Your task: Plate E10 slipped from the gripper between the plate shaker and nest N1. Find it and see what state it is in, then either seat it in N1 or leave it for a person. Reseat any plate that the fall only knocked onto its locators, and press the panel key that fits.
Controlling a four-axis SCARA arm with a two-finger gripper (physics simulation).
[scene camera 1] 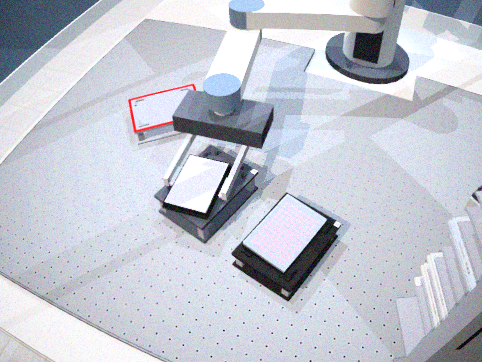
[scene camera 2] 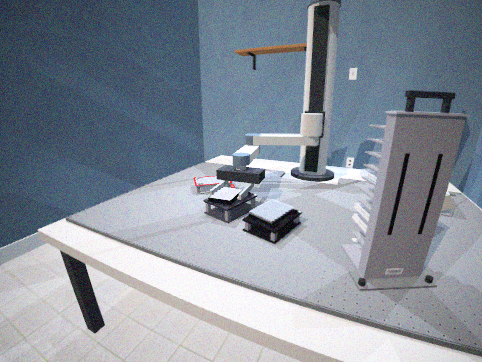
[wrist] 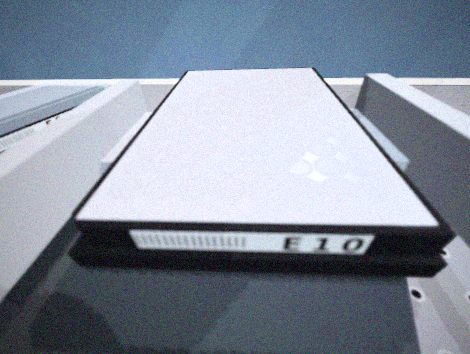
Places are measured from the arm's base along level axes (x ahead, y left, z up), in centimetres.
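Pixels of known places: gripper, between the fingertips: [scene camera 1: 194, 189] [scene camera 2: 224, 195] [wrist: 248, 98]; arm's base, origin of its link: [scene camera 1: 367, 58] [scene camera 2: 311, 174].
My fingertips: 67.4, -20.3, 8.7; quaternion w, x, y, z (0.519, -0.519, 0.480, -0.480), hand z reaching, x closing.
For each thing: its top centre in the pictures, then the offset to it from my fingertips, as dx, dy, dz.
- Plate E10, centre of its top: [wrist: 248, 103] [scene camera 1: 197, 181] [scene camera 2: 226, 192] -1.5, -0.1, +0.3
- dark grey nest, centre of its top: [wrist: 229, 159] [scene camera 1: 205, 179] [scene camera 2: 230, 194] -3.6, +0.5, -1.1
- pale plate with pinkish wells, centre of its top: [scene camera 1: 286, 229] [scene camera 2: 272, 208] +1.5, +17.8, -1.0
Plate E10 [scene camera 1: 196, 181] [scene camera 2: 226, 194] [wrist: 250, 150] is white on top with a black skirt, and its E10 label faces the wrist camera. My gripper [scene camera 1: 195, 188] [scene camera 2: 228, 194] [wrist: 248, 98] is shut on it, one finger along each long side. The plate is upright over a dark grey nest [scene camera 1: 242, 182] [scene camera 2: 235, 204] [wrist: 225, 305], turned at an angle to the nest in scene camera 1. Whether it touches the nest is hard to tell. The nest's locators are mostly hidden. A pale plate with pinkish wells [scene camera 1: 285, 232] [scene camera 2: 274, 211] sits on a black nest beside it. No panel key shows.
A red-outlined stand [scene camera 1: 161, 92] [scene camera 2: 195, 181] is behind the dark grey nest, partly hidden by the gripper body. A tall grey rack [scene camera 1: 450, 325] [scene camera 2: 415, 190] with shelves stands at the right. The arm's column [scene camera 2: 320, 75] rises at the back on a round black base [scene camera 1: 367, 75].
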